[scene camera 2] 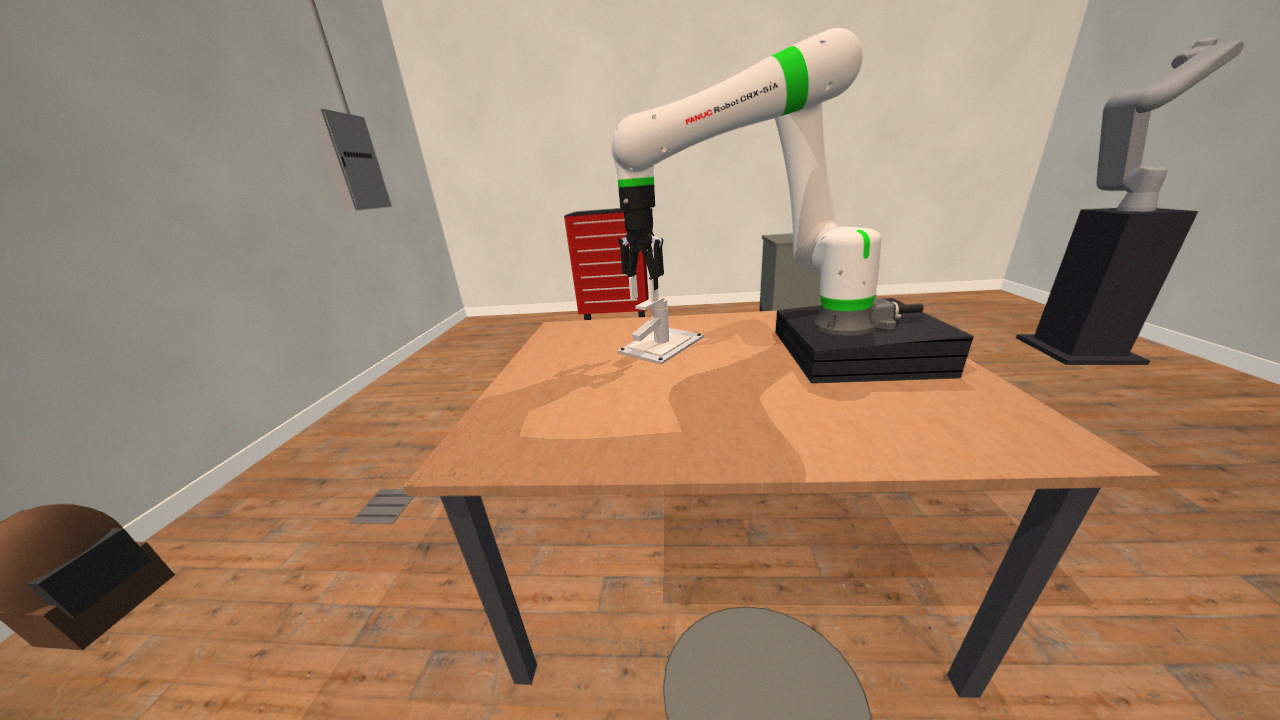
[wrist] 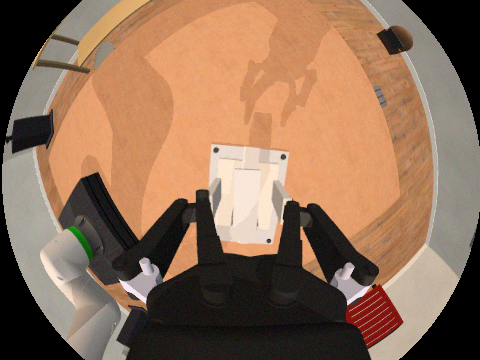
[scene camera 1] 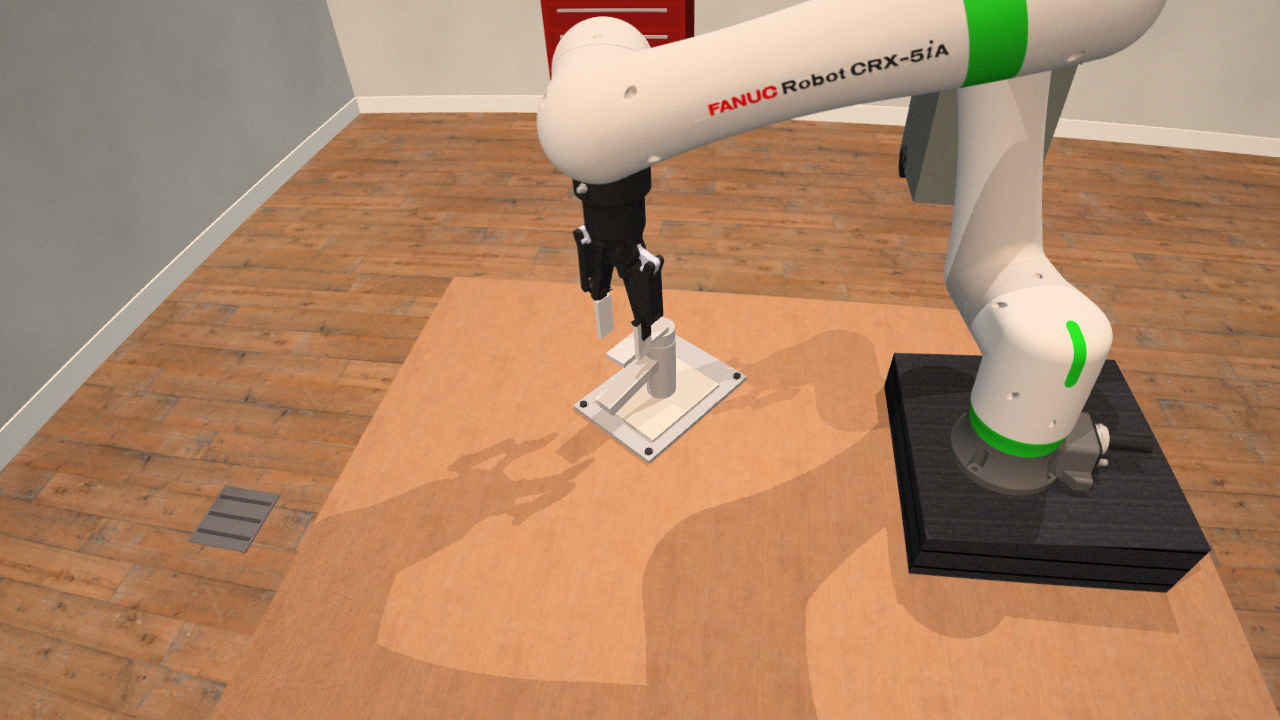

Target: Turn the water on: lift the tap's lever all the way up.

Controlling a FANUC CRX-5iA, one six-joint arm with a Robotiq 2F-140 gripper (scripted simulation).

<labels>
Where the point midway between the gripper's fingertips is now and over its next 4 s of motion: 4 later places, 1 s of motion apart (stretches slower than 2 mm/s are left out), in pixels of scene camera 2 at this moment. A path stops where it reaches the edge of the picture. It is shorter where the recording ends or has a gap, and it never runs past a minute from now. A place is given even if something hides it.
My gripper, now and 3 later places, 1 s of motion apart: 644, 299; 645, 308; 645, 316; 646, 309
</labels>
